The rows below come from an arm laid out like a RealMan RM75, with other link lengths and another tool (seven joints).
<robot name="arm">
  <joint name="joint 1" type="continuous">
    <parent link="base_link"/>
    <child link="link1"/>
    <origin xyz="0 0 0.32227" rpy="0 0 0"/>
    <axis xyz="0 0 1"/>
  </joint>
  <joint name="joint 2" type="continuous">
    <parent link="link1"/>
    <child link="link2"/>
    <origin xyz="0 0 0" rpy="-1.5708 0 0"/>
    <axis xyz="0 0 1"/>
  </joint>
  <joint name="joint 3" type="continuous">
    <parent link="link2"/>
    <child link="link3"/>
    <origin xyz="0 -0.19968 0" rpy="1.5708 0 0"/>
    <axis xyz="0 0 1"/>
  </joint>
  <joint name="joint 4" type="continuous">
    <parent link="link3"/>
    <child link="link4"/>
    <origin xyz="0 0 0" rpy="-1.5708 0 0"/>
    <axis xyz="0 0 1"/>
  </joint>
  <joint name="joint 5" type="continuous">
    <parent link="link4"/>
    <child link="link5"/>
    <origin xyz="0 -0.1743 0" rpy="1.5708 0 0"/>
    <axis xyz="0 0 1"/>
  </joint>
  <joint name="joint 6" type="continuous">
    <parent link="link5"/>
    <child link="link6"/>
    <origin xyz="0 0 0" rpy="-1.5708 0 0"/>
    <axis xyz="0 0 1"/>
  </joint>
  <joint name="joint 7" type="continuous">
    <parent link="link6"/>
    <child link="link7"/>
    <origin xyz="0 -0.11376 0" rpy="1.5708 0 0"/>
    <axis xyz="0 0 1"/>
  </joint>
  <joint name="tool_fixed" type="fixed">
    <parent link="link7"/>
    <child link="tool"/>
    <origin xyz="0.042 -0.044 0.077" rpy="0.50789 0 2.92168"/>
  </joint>
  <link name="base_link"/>
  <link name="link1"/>
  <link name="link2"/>
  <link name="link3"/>
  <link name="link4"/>
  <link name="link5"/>
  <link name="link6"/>
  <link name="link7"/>
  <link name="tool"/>
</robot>
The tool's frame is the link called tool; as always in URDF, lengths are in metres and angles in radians. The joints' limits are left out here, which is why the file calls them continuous.
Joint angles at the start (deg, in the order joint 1, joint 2, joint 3, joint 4, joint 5, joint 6, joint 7):
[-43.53 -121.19 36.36 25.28 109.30 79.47 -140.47]
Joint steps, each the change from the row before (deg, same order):
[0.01 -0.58 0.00 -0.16 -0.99 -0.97 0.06]
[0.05 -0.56 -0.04 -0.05 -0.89 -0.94 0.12]
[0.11 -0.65 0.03 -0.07 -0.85 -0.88 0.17]
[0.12 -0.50 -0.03 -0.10 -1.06 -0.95 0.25]
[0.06 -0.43 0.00 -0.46 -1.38 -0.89 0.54]
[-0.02 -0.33 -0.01 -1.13 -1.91 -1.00 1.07]
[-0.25 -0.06 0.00 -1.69 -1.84 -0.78 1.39]
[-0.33 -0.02 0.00 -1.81 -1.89 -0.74 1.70]
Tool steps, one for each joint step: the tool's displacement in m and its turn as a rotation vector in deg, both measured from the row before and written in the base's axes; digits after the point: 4 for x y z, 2 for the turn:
[0.0012 0.0012 -0.0018 0.59 -0.80 0.84]
[0.0008 0.0013 -0.0014 0.66 -0.67 0.78]
[0.0008 0.0004 -0.0023 0.50 -0.68 0.75]
[0.0002 0.0014 -0.0007 0.79 -0.71 0.87]
[0.0007 0.0012 -0.0010 0.80 -0.93 0.82]
[0.0005 0.0012 -0.0015 0.94 -1.21 0.95]
[0.0007 0.0007 -0.0020 0.69 -1.06 0.67]
[0.0009 0.0009 -0.0019 0.78 -0.92 0.50]

